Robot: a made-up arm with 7 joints. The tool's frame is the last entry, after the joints.
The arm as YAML. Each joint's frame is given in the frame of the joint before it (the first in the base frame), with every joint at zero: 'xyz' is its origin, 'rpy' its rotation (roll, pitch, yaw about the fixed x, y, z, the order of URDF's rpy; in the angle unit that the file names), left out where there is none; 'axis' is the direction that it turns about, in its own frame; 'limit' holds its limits. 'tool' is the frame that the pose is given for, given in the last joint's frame.
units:
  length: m
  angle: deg
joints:
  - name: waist
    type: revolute
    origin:
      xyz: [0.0, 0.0, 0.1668]
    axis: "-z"
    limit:
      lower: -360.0
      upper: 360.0
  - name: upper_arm
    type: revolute
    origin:
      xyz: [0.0, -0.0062, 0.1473]
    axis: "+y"
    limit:
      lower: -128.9
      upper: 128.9
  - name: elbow
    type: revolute
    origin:
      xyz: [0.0, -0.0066, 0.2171]
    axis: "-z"
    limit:
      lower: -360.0
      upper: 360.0
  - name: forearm
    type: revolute
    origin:
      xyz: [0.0, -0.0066, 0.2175]
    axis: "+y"
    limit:
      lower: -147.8
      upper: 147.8
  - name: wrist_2
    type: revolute
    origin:
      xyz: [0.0, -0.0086, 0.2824]
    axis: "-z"
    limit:
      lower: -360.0
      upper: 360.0
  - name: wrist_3
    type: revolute
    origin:
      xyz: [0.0, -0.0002, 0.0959]
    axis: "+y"
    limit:
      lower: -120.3
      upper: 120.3
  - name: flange
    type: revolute
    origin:
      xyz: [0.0, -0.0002, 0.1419]
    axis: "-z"
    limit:
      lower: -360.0
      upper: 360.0
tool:
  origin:
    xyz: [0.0, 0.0, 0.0]
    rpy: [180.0, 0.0, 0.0]
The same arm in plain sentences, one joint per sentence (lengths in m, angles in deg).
The arm has seven revolute joints in a row. What follows holds with every joint at zero, and every direction is one of the base frame's.
Joint 1 sits 0.1668 m along +z from the base frame's origin and rotates about -z, from -360 to 360 deg.
Joint 2 sits 0.0062 m along -y and 0.1473 m along +z from joint 1 and rotates about +y, from -128.9 to 128.9 deg.
Joint 3 sits 0.0066 m along -y and 0.2171 m along +z from joint 2 and rotates about -z, from -360 to 360 deg.
Joint 4 sits 0.0066 m along -y and 0.2175 m along +z from joint 3 and rotates about +y, from -147.8 to 147.8 deg.
Joint 5 sits 0.0086 m along -y and 0.2824 m along +z from joint 4 and rotates about -z, from -360 to 360 deg.
Joint 6 sits 0.0002 m along -y and 0.0959 m along +z from joint 5 and rotates about +y, from -120.3 to 120.3 deg.
Joint 7 sits 0.0002 m along -y and 0.1419 m along +z from joint 6 and rotates about -z, from -360 to 360 deg.
The tool frame, which is the frame that the pose is given for, sits at the same point as joint 7; its axes are the base frame's turned by roll 180, pitch 0 and yaw 0 deg (as in URDF: about the fixed x, then y, then z).

